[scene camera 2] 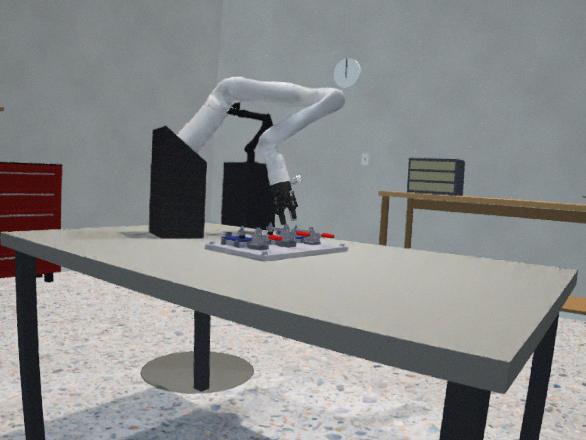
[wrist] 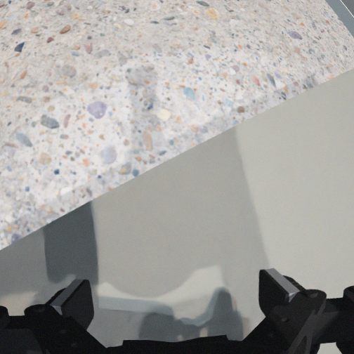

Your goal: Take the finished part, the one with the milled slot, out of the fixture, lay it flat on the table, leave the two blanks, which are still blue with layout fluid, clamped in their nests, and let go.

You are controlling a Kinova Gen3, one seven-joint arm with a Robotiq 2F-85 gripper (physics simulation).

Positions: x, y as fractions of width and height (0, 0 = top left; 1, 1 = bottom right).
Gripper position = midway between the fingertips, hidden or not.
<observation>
I see my gripper (scene camera 2: 0.49, 0.51).
My gripper also shows in the wrist view (wrist: 0.49, 0.83).
</observation>
